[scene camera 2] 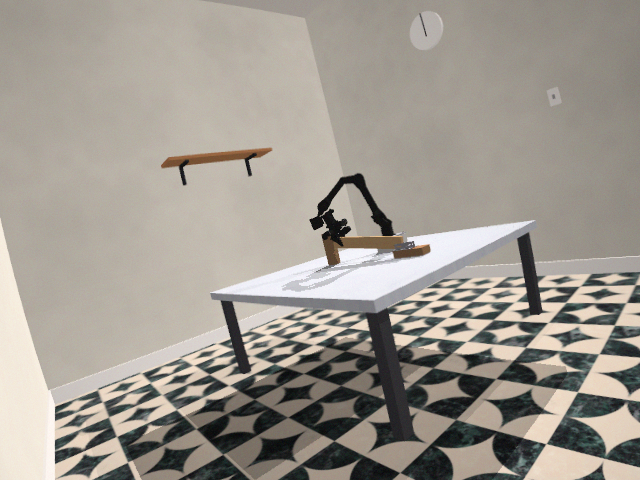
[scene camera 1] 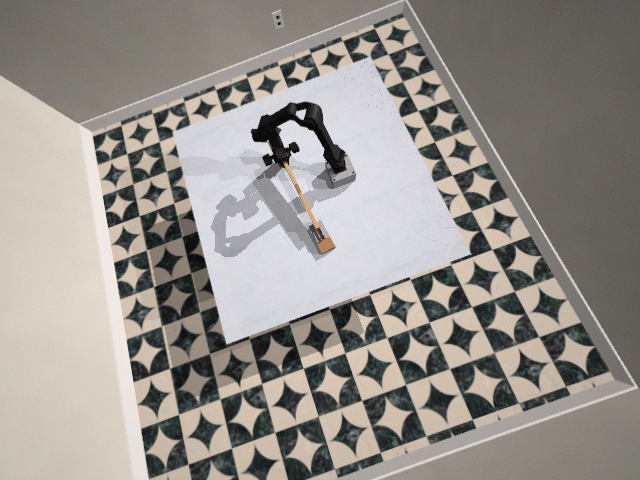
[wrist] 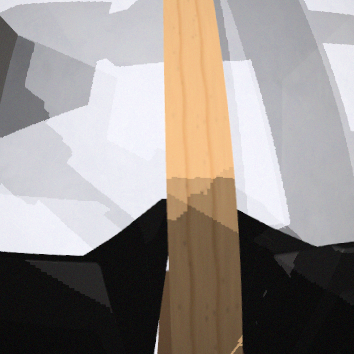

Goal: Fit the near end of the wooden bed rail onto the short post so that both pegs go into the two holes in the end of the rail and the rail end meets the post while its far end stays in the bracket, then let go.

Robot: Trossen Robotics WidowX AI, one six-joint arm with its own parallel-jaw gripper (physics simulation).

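Pixels of known places: gripper, fingertip midpoint: [scene camera 2: 344, 246] [scene camera 1: 286, 167] [wrist: 187, 206]; arm's base, link origin: [scene camera 1: 338, 166].
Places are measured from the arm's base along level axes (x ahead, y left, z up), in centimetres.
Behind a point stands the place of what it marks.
Note:
The long wooden bed rail [scene camera 1: 301, 195] @(x 23.4, y 9.7, z 3.7 cm) [scene camera 2: 369, 241] @(x 24.5, y 8.9, z 1.6 cm) [wrist: 197, 110] @(x 25.5, y -6.4, z 5.8 cm) runs level above the table. Its far end is at the grey metal bracket [scene camera 1: 315, 231] @(x 22.0, y 27.4, z -1.8 cm) [scene camera 2: 404, 245] @(x 22.2, y 29.0, z -2.8 cm) on the wooden block [scene camera 1: 325, 244] @(x 20.3, y 35.8, z -4.5 cm) [scene camera 2: 412, 251] @(x 24.2, y 34.5, z -5.7 cm). The short post [scene camera 2: 331, 252] @(x 30.1, y -16.4, z -1.0 cm) stands upright at the rail's near end; in scene camera 2 the two appear to meet, but the arm covers much of the joint. The pegs and holes are hidden, so I cannot tell how far the pegs are in. My gripper [scene camera 1: 284, 162] @(x 25.9, y -9.5, z 1.1 cm) [scene camera 2: 339, 241] @(x 25.9, y -9.5, z 1.1 cm) [wrist: 187, 206] @(x 25.9, y -9.5, z 1.1 cm) is shut on the rail near the post, one finger on each side.
The arm's grey base [scene camera 1: 340, 174] @(x 0.8, y 4.4, z 0.1 cm) stands on the white table [scene camera 1: 403, 206] @(x -25.2, y 29.9, z -8.0 cm) [scene camera 2: 294, 289] @(x 75.4, y 11.0, z -8.0 cm), to the right of the rail in scene camera 1. The arm arches from it over to the post. Shadows of the arm and rail lie across the table. A wooden wall shelf [scene camera 2: 217, 157] hangs behind.

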